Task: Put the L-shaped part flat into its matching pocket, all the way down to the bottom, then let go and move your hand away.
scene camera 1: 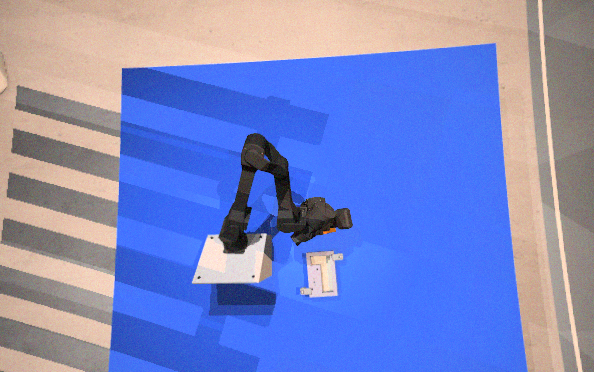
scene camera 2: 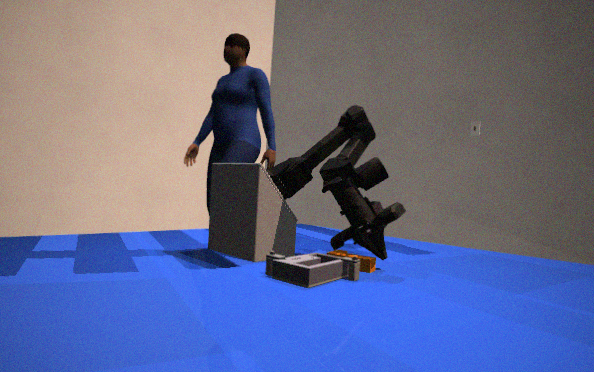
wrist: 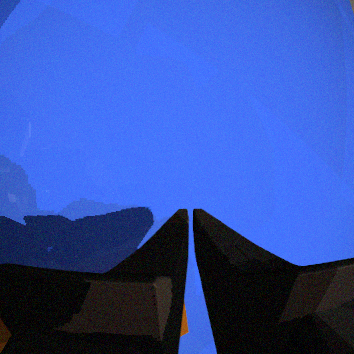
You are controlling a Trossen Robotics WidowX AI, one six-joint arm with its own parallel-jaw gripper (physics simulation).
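Places are measured from the arm's base along level axes (x ahead, y left, z up), in millimetres.
Pixels of known places: gripper, fingertip midpoint: (scene camera 1: 336,213) (scene camera 2: 385,259) (wrist: 189,217); arm's base at its link origin: (scene camera 1: 235,246) (scene camera 2: 264,202).
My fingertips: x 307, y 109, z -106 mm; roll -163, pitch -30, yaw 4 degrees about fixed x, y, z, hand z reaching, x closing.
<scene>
Ahead of a thing's pixels: the offset from my fingertips to its top centre.
The orange L-shaped part @(dy -41, dx -60, dz +6 mm) (scene camera 1: 328,231) (scene camera 2: 369,263) (wrist: 184,321) lies on the blue surface close beside the fixture, mostly hidden under the hand in scene camera 1. In the wrist view a sliver of it shows between the fingers, behind their tips, and a bit at the lower left edge. The pale fixture @(dy -195, dx -46, dz +24 mm) (scene camera 1: 314,287) (scene camera 2: 287,272) has an L-shaped pocket, and its bare floor shows. My gripper (scene camera 2: 384,256) (wrist: 189,217) is shut and empty. Its tips are low, just beyond the orange part. They are hidden in scene camera 1.
The fixture has small tabs at two opposite corners (scene camera 1: 305,291) (scene camera 1: 338,257). The arm's wedge-shaped base (scene camera 1: 232,265) (scene camera 2: 232,210) stands to the left of the fixture in scene camera 1. A person in blue (scene camera 2: 237,107) stands behind the base in scene camera 2.
</scene>
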